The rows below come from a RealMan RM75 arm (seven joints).
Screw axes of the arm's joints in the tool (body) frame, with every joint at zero. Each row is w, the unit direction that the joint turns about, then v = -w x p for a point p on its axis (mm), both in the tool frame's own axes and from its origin. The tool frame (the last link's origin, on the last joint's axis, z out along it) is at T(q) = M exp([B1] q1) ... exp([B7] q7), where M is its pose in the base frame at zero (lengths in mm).
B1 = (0, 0, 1, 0, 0, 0)
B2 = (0, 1, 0, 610, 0, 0)
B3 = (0, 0, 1, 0, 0, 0)
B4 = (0, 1, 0, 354, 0, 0)
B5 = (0, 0, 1, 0, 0, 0)
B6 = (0, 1, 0, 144, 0, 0)
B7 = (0, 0, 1, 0, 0, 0)
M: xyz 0 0 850.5 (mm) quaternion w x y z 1 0 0 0
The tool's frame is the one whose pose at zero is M.
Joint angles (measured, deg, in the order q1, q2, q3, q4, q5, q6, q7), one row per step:
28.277 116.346 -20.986 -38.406 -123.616 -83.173 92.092
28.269 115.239 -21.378 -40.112 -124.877 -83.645 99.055
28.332 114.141 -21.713 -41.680 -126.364 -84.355 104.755
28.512 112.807 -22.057 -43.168 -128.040 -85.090 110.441
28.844 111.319 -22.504 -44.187 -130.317 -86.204 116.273
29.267 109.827 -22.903 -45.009 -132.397 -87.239 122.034
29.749 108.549 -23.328 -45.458 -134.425 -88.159 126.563
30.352 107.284 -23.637 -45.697 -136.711 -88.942 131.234
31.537 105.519 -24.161 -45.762 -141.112 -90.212 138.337
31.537 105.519 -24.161 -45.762 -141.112 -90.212 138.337
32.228 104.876 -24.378 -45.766 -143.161 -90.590 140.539
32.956 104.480 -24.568 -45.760 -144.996 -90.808 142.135
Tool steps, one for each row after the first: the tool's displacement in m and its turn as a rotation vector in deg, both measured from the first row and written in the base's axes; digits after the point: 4 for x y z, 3 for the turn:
0.0030 0.0017 0.0123 -1.352 1.313 -4.559
0.0054 0.0027 0.0238 -2.626 1.909 -8.213
0.0078 0.0042 0.0367 -3.775 2.189 -11.962
0.0101 0.0047 0.0479 -5.661 2.361 -16.024
0.0117 0.0056 0.0590 -7.197 2.685 -20.216
0.0130 0.0063 0.0674 -8.642 2.599 -23.693
0.0144 0.0072 0.0753 -9.953 2.517 -27.592
0.0168 0.0080 0.0849 -12.247 1.823 -34.086
0.0168 0.0080 0.0849 -12.247 1.823 -34.086
0.0171 0.0093 0.0885 -12.989 0.900 -36.232
0.0167 0.0111 0.0906 -13.584 -0.079 -37.784

